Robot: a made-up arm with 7 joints.
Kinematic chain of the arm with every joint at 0, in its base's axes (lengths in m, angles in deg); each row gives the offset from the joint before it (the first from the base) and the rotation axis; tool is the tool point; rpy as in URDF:
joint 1: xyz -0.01 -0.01 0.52 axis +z
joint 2: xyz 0.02 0 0.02 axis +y
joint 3: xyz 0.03 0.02 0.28 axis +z
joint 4: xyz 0.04 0 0.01 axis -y
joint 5: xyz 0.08 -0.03 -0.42 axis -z
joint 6: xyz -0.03 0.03 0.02 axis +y
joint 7: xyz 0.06 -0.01 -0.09 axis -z
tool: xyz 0 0.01 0.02 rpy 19.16 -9.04 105.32
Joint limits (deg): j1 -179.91..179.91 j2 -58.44..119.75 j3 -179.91..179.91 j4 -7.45..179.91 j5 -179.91..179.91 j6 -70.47..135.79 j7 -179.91..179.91
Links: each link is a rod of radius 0.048 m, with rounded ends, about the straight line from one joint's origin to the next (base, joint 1, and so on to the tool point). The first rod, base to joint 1, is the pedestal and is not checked.
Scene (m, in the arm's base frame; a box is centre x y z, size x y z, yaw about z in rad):
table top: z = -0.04
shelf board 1: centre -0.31 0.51 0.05 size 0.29 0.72 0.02 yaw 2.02
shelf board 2: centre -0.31 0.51 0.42 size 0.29 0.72 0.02 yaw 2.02
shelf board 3: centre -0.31 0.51 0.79 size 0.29 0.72 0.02 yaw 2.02
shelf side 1: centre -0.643 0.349 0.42 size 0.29 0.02 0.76 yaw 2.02
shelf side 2: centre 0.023 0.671 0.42 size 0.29 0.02 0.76 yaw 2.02
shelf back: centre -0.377 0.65 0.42 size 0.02 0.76 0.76 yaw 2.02
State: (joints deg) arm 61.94 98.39 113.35 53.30 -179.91 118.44 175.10
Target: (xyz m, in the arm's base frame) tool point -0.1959 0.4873 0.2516
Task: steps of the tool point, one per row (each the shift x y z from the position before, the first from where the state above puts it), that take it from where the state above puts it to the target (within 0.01 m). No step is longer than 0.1 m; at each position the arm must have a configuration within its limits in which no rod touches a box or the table.
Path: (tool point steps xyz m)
1: 0.0329 -0.0635 0.0090
2: 0.0332 -0.0683 0.0006
3: 0.0318 -0.0715 -0.0096
4: -0.0059 0.0337 -0.0743
5: 0.0132 0.0243 -0.0811
6: 0.0317 0.0110 -0.0829
7: 0.0479 -0.0059 -0.0792
8: 0.0595 -0.0254 -0.0703
9: -0.0370 0.0862 -0.0015
10: -0.0376 0.0750 0.0033
11: -0.0327 0.0616 -0.0018

